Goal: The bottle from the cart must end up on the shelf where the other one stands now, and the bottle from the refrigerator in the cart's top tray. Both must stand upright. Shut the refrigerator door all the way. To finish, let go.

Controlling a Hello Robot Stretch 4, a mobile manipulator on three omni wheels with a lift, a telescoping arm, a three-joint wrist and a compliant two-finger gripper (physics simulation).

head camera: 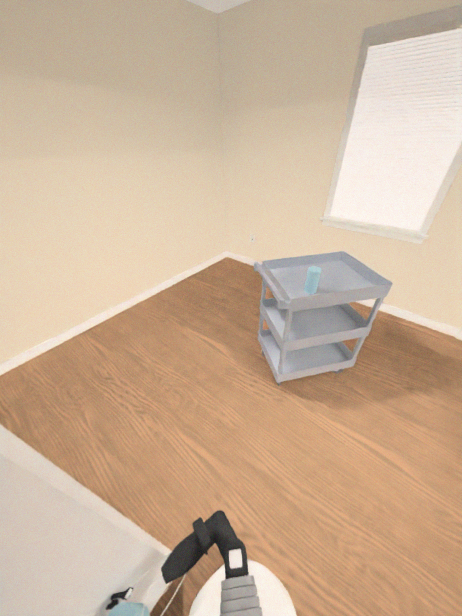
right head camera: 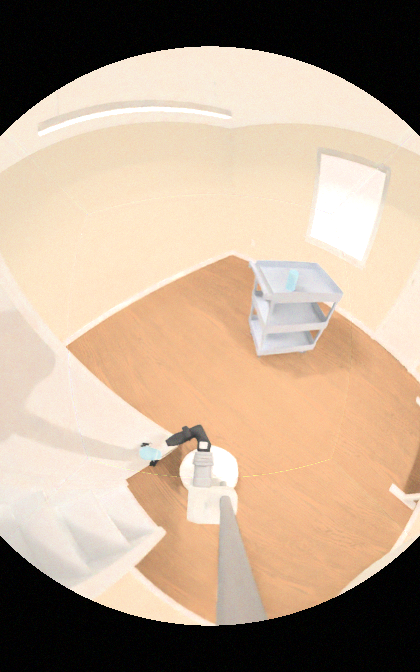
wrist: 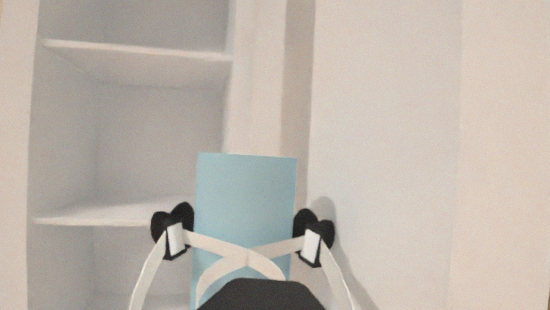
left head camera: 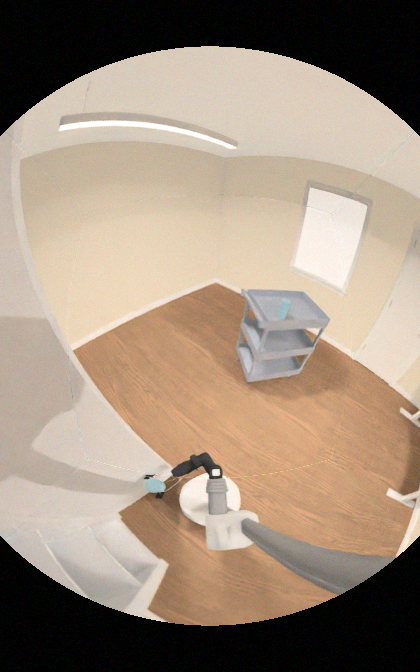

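Places are measured from the robot's base along level axes (x ahead, y right, z down), in metres.
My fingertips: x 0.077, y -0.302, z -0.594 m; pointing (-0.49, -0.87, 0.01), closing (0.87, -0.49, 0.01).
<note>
Ahead of a thing's pixels: the offset from my fingertips to its top centre. "spot": to the spot under its first point. Level surfaces: height alone.
My gripper [left head camera: 154,485] [right head camera: 149,453] [wrist: 245,224] is shut on a light blue bottle @(dz -0.057, dx +0.016, dy +0.025 m) [head camera: 129,610] [left head camera: 155,486] [right head camera: 149,453] [wrist: 245,192], held upright in the air in front of the refrigerator and beside its door. A second light blue bottle @(dz -0.316, dx +1.102, dy +0.880 m) [head camera: 313,280] [left head camera: 284,308] [right head camera: 292,280] stands upright in the top tray of the grey cart [head camera: 340,296] [left head camera: 295,322] [right head camera: 307,297]. The white refrigerator's shelves @(spot: dz -0.277, dx -0.508, dy -0.247 m) [wrist: 140,55] show at left in the wrist view. Its door [head camera: 60,505] [left head camera: 100,440] [right head camera: 75,430] [wrist: 385,150] stands open. The held bottle's lower end is hidden in the wrist view.
The cart stands across the wooden floor @(dz +0.621 m) [head camera: 200,400] near the room corner, below a window [head camera: 395,135] [left head camera: 332,235] [right head camera: 348,205]. White legs of some furniture [left head camera: 405,496] [right head camera: 405,495] show at the right edge. The open door's edge is close to my wrist on the left.
</note>
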